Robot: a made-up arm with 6 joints.
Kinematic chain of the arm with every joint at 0, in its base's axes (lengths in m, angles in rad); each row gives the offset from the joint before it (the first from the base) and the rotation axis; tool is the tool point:
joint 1: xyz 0 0 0.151 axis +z
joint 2: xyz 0 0.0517 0 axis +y
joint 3: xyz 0 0 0.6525 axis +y
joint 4: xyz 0 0 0.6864 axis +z
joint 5: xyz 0 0 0 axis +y
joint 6: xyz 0 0 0.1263 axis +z
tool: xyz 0 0 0
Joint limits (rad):
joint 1: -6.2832..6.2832
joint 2: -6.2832..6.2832
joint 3: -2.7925..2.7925
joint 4: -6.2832..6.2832
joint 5: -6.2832..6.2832
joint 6: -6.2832..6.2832
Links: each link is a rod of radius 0.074 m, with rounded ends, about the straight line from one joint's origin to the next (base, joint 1, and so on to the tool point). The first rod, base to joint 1, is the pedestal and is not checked.
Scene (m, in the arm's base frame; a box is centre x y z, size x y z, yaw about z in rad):
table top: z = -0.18
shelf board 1: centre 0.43 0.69 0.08 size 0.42 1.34 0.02 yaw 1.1
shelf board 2: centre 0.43 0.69 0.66 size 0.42 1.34 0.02 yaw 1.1
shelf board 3: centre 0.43 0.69 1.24 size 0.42 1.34 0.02 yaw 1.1
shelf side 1: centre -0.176 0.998 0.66 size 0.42 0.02 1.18 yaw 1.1
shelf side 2: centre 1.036 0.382 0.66 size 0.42 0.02 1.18 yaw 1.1
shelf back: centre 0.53 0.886 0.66 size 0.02 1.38 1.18 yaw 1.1
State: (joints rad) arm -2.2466 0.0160 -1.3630 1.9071 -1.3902 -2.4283
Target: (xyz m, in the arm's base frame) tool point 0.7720 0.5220 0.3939
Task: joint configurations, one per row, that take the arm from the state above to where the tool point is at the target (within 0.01 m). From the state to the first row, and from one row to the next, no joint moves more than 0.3 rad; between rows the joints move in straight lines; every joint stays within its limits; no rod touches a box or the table.
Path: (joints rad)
1: -2.3373 0.2304 -1.5232 1.8880 -1.4570 -2.4283
2: -2.4281 0.4447 -1.6835 1.8689 -1.5238 -2.4283
3: -2.7162 0.1978 -1.9353 1.8344 -1.4998 -2.4283
4: -3.0043 -0.0492 -2.1872 1.7999 -1.4758 -2.4283
5: -2.8107 -0.2610 -1.9139 1.8391 -1.4043 -2.4283
6: -2.6171 -0.4728 -1.6406 1.8784 -1.3328 -2.4283

